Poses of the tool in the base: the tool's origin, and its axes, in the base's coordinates. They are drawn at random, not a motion.
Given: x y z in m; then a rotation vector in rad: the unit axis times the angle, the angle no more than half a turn.
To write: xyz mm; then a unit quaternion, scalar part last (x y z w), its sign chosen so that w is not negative. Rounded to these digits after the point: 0 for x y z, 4 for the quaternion.
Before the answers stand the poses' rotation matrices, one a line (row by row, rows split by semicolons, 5 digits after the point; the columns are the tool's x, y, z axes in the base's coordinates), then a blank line. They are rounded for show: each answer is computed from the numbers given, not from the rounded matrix.
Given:
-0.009 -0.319 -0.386 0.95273 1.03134 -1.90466
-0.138 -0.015 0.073 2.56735 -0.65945 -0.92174
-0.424 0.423 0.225 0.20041 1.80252 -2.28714
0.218 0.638 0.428 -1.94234 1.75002 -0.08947
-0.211 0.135 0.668 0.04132 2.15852 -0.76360
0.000 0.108 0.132 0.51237 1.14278 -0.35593
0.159 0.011 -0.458 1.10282 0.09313 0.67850
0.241 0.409 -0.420 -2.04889 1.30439 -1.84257
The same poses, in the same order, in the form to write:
-0.43628 0.86425 -0.25047; -0.26261 -0.38853 -0.88322; -0.86064 -0.31956 0.39646
0.68289 -0.30992 -0.66152; -0.52602 -0.83698 -0.15089; -0.50691 0.45101 -0.73459
-0.96601 0.25677 0.03009; -0.08927 -0.22206 -0.97094; -0.24262 -0.94062 0.23743
0.16317 -0.90921 0.38303; -0.94353 -0.03036 0.32988; -0.28830 -0.41522 -0.86283
-0.65823 0.27908 0.69918; -0.22266 0.81502 -0.53494; -0.71914 -0.50779 -0.47433
0.37932 0.51723 0.76719; -0.00988 0.83138 -0.55562; -0.92521 0.20318 0.32047
0.79662 -0.45882 0.39354; 0.54789 0.27302 -0.79074; 0.25536 0.84554 0.46888
-0.09431 -0.51777 0.85031; -0.62992 -0.63036 -0.45371; 0.77091 -0.57841 -0.26670

-9 -319 -386 0.3728 0.4035 -0.7452 0.3780
-138 -15 73 0.9020 -0.2317 -0.3238 0.1668
-424 423 225 0.0682 0.6137 -0.7787 0.1111
218 638 428 -0.7170 0.6460 -0.0330 0.2598
-211 135 668 0.0164 0.8584 -0.3037 0.4131
0 108 132 0.2385 0.5319 -0.1657 0.7955
159 11 -458 0.5135 0.0434 0.3159 0.7966
241 409 -420 -0.6713 0.4274 -0.6037 0.0464

